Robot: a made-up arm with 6 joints. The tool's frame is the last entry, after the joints.
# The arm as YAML. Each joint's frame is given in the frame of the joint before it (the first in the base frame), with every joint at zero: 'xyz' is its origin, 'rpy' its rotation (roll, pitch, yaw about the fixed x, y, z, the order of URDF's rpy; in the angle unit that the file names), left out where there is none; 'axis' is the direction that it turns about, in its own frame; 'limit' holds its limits. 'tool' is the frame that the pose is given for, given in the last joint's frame.
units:
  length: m
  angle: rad
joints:
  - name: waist
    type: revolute
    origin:
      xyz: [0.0, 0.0, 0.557]
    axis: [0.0, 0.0, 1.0]
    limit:
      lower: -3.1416
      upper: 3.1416
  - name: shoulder
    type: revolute
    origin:
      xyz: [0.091, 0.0, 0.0]
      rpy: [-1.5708, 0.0, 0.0]
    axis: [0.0, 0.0, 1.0]
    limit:
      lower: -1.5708
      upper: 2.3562
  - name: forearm
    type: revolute
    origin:
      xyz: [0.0, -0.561, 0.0]
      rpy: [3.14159, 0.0, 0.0]
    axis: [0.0, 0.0, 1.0]
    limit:
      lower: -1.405
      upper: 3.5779
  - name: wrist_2
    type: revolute
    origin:
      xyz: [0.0, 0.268, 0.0]
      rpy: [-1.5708, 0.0, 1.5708]
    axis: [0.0, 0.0, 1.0]
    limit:
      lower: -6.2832
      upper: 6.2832
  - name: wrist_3
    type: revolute
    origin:
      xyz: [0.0, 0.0, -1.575]
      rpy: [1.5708, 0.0, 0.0]
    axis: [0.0, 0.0, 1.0]
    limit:
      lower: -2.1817
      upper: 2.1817
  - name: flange
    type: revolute
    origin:
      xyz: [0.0, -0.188, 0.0]
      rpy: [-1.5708, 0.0, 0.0]
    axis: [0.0, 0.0, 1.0]
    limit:
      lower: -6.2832
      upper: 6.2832
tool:
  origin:
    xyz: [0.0, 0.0, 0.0]
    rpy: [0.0, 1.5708, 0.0]
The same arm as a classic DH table. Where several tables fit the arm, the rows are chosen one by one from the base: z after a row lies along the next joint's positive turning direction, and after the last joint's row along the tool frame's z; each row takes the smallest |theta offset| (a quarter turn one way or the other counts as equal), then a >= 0, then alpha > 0; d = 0 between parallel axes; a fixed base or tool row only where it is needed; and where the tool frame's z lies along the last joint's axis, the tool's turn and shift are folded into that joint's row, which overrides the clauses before.
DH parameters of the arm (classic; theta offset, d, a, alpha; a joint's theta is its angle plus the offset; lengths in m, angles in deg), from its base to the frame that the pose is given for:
waist: 0 0.557 0.091 -90
shoulder: -90 0 0.561 180
forearm: 0 0 0.268 -90
wrist_2: 0 -1.575 0 90
wrist_3: 0 0 0 -90
flange: 90 -0.188 0 90
tool (fixed): -90 0 0 0
Joint limits (deg, base to tool): -180..180 -90..135 -80.5..205 -360..360 -125..125 -360..360

